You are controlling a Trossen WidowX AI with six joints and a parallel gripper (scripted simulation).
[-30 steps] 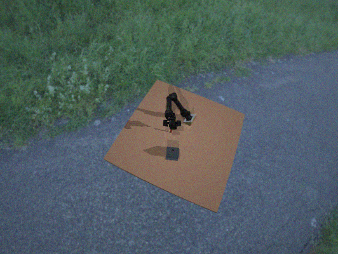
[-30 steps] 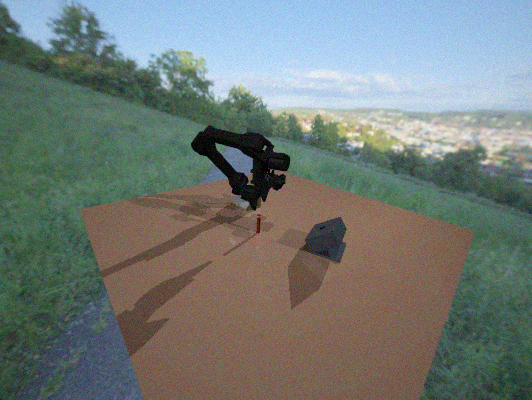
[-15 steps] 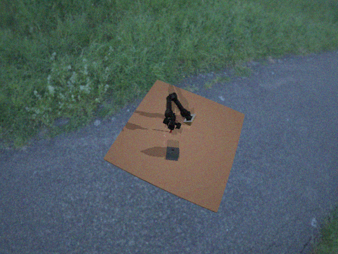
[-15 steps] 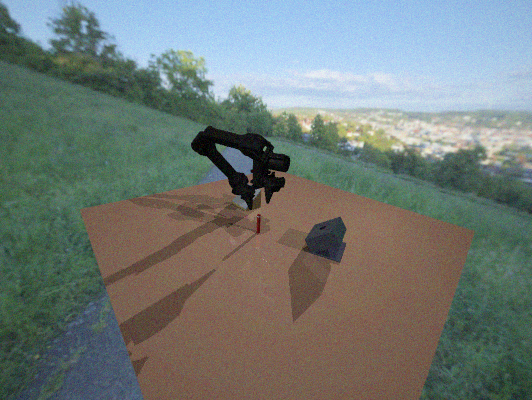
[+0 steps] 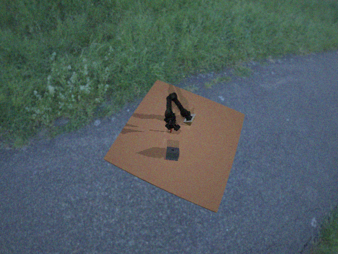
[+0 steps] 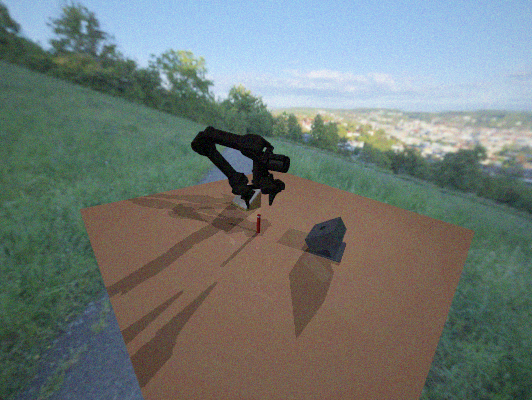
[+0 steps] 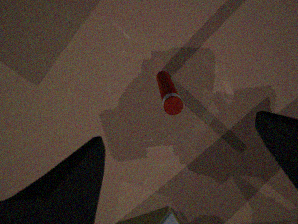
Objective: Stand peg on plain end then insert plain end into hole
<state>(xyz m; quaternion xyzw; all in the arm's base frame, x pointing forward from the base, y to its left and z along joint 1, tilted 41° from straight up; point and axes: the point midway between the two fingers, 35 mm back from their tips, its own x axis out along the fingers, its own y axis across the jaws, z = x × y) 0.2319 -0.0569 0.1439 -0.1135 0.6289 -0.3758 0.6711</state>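
The red peg lies 60 mm below my gripper tip. Also, from my gripper tip: dark sloped panel 240 mm ahead, 120 mm to the left, 60 mm below.
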